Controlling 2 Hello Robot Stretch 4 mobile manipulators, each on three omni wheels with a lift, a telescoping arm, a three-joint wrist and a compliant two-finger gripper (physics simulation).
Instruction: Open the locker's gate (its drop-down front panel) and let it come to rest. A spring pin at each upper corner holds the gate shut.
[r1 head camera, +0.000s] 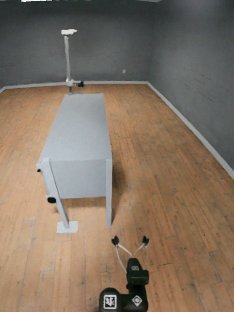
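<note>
The locker (80, 130) is a long grey box on posts, seen from one end with its flat top towards me. Its long left side is turned out of sight, so the gate's face does not show. A small black knob (39, 170) sits at the near left upper corner, and a larger black round part (51, 199) sits lower on the near left post. My r1 gripper (130, 241) is open and empty, right of and nearer than the locker's near right post. The r2 gripper (80, 84) is small and dark beyond the locker's far end; its fingers are too small to judge.
The r2 robot's mast (68, 57) rises behind the locker's far end, its base hidden by the locker. The near left post (56, 200) stands on a flat foot plate (67, 228). The near right post (109, 195) reaches down close to my r1 gripper. Grey walls stand behind and right.
</note>
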